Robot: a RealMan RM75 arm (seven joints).
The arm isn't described. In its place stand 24 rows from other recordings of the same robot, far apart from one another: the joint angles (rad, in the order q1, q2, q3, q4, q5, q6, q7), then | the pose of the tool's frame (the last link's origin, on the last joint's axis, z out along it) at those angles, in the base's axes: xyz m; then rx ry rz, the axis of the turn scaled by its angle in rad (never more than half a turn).
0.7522, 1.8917, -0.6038, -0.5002, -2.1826, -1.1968, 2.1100 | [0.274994, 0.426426, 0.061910, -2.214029, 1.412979, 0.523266]
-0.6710, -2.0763, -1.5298, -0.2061, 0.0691, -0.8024, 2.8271 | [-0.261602, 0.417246, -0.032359, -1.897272, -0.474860, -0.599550]
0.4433, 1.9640, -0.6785, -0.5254, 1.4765, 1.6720, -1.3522 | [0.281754, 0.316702, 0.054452, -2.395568, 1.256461, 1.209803]
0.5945, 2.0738, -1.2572, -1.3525, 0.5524, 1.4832, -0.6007 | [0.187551, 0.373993, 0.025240, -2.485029, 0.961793, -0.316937]
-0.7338, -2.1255, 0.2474, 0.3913, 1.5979, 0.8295, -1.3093 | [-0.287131, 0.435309, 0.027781, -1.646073, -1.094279, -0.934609]
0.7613, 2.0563, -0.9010, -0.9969, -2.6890, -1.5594, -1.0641 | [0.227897, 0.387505, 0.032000, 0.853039, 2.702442, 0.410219]
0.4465, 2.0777, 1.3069, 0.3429, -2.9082, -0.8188, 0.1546 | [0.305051, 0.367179, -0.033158, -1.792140, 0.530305, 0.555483]
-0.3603, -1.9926, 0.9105, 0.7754, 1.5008, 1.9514, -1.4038 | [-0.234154, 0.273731, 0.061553, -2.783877, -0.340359, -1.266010]
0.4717, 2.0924, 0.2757, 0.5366, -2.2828, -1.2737, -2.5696 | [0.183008, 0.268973, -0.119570, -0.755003, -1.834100, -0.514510]
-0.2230, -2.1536, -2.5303, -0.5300, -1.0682, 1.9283, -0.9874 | [-0.297200, 0.181151, -0.034076, -2.795774, -0.566168, -1.094999]
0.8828, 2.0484, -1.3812, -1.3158, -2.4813, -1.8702, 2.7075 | [0.096240, 0.350457, 0.004007, -2.785100, 0.919255, -0.670519]
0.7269, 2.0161, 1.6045, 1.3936, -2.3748, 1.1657, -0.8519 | [0.075446, 0.399963, -0.005778, -2.642601, 0.110815, -0.098243]
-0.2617, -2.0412, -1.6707, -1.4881, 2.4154, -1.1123, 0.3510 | [-0.226567, 0.342329, 0.018103, -2.212706, -1.208340, -0.045693]
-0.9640, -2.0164, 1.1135, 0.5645, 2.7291, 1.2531, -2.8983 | [-0.225894, 0.415930, -0.023816, -2.123599, -1.608522, 0.467691]
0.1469, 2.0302, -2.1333, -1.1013, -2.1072, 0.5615, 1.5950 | [0.236225, 0.338744, -0.024087, -1.691958, -0.229650, -0.117298]
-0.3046, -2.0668, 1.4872, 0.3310, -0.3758, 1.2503, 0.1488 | [-0.353662, 0.319078, 0.082278, -1.179580, -0.263220, -0.515605]
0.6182, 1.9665, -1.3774, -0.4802, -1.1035, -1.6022, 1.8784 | [0.175596, 0.338744, -0.006205, 2.427996, -1.132978, -1.198403]
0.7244, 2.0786, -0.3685, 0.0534, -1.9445, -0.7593, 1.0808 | [0.297236, 0.352525, -0.107916, -2.265802, 1.119113, 0.445222]
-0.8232, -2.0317, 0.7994, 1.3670, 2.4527, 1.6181, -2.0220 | [-0.124984, 0.414701, 0.111490, -2.591500, -0.367745, -0.021028]
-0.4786, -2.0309, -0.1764, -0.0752, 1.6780, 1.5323, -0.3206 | [-0.303868, 0.322569, 0.026568, -1.575907, -0.349142, -1.009233]
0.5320, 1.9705, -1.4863, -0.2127, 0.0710, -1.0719, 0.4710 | [0.314973, 0.395138, 0.067550, -1.519637, 0.555653, 0.879442]
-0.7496, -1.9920, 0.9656, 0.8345, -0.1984, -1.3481, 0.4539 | [-0.296260, 0.394703, 0.051968, -2.029980, -1.448149, 0.571789]
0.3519, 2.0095, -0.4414, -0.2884, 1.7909, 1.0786, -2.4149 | [0.400232, 0.314322, 0.060457, -1.708970, 0.711851, 0.567846]
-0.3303, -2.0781, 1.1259, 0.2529, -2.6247, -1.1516, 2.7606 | [-0.350099, 0.319386, 0.019327, -1.671107, -0.494365, -0.685000]
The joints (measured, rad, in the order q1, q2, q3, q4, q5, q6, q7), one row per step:
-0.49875 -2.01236 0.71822 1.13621 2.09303 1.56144 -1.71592
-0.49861 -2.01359 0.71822 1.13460 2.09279 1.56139 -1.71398
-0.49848 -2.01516 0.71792 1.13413 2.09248 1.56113 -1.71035
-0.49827 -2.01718 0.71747 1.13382 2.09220 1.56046 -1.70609
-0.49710 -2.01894 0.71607 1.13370 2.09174 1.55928 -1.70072
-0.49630 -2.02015 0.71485 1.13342 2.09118 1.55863 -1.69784
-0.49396 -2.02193 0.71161 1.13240 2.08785 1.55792 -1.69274
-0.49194 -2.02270 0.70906 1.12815 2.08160 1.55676 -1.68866
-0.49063 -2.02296 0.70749 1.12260 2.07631 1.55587 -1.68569
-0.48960 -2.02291 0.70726 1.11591 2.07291 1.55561 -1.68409
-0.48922 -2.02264 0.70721 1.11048 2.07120 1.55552 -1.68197
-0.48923 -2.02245 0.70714 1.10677 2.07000 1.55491 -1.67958
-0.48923 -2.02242 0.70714 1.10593 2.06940 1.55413 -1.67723
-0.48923 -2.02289 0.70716 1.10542 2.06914 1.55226 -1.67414
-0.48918 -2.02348 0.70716 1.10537 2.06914 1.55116 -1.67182
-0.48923 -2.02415 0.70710 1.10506 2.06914 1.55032 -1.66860
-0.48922 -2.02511 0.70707 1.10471 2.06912 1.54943 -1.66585
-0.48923 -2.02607 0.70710 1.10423 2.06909 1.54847 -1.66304
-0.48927 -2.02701 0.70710 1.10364 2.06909 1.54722 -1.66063
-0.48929 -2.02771 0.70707 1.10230 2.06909 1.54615 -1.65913
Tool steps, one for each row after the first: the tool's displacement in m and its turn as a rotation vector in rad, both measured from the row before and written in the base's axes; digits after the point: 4 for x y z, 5 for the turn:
-0.0001 -0.0002 -0.0007 -0.00114 -0.00114 -0.00064
0.0001 -0.0001 -0.0006 0.00012 -0.00013 -0.00260
0.0001 -0.0001 -0.0007 0.00060 -0.00009 -0.00295
-0.0003 -0.0002 -0.0004 0.00231 0.00034 -0.00255
-0.0002 -0.0002 -0.0002 0.00147 -0.00062 -0.00099
-0.0006 -0.0005 -0.0001 0.00366 -0.00357 -0.00118
-0.0006 -0.0004 -0.0002 0.00286 -0.00698 -0.00015
-0.0006 -0.0003 -0.0005 0.00083 -0.00662 0.00076
-0.0008 -0.0004 -0.0009 -0.00220 -0.00563 0.00234
-0.0007 -0.0003 -0.0008 -0.00208 -0.00304 0.00111
-0.0004 0.0000 -0.0005 -0.00070 -0.00152 -0.00012
-0.0001 0.0001 -0.0001 0.00086 0.00043 -0.00147
-0.0001 0.0002 -0.0001 0.00183 0.00108 -0.00179
0.0000 0.0001 -0.0002 0.00113 0.00087 -0.00150
0.0000 0.0001 -0.0003 0.00091 0.00105 -0.00226
0.0000 0.0000 -0.0004 0.00070 0.00054 -0.00179
0.0000 0.0000 -0.0004 0.00065 0.00053 -0.00179
0.0000 0.0001 -0.0004 0.00080 0.00036 -0.00129
-0.0001 0.0000 -0.0004 0.00014 -0.00035 -0.00012

